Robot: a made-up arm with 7 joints. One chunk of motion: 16 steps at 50 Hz.
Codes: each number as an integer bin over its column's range. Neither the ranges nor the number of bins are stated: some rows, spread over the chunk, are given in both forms.
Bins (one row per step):
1: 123 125 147 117 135 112 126
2: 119 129 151 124 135 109 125
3: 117 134 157 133 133 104 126
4: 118 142 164 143 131 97 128
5: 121 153 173 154 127 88 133
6: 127 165 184 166 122 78 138
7: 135 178 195 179 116 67 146
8: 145 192 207 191 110 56 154
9: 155 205 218 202 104 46 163
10: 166 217 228 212 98 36 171
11: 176 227 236 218 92 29 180
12: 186 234 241 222 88 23 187
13: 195 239 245 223 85 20 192
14: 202 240 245 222 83 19 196
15: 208 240 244 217 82 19 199
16: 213 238 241 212 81 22 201
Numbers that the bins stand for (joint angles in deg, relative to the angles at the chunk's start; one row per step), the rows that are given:
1: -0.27 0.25 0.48 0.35 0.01 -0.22 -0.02
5: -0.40 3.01 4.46 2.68 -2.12 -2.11 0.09
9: 1.74 8.12 11.35 5.70 -8.26 -5.41 0.57
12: 3.69 10.97 14.87 6.95 -12.53 -7.22 0.95
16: 5.39 11.36 14.87 6.33 -14.40 -7.30 1.17
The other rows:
2: -0.52 0.65 1.09 0.79 0.01 -0.46 -0.04
3: -0.65 1.14 2.01 1.36 -0.52 -0.85 -0.02
4: -0.59 1.92 3.08 1.98 -1.06 -1.40 0.01
6: -0.02 4.19 6.14 3.43 -3.46 -2.89 0.17
7: 0.48 5.46 7.83 4.25 -5.06 -3.76 0.29
8: 1.11 6.84 9.66 5.00 -6.66 -4.62 0.42
10: 2.43 9.30 12.88 6.33 -9.86 -6.20 0.69
11: 3.06 10.28 14.10 6.70 -11.46 -6.75 0.84
13: 4.26 11.46 15.48 7.02 -13.33 -7.46 1.03
14: 4.70 11.56 15.48 6.95 -13.86 -7.54 1.09
15: 5.07 11.56 15.33 6.64 -14.13 -7.54 1.14

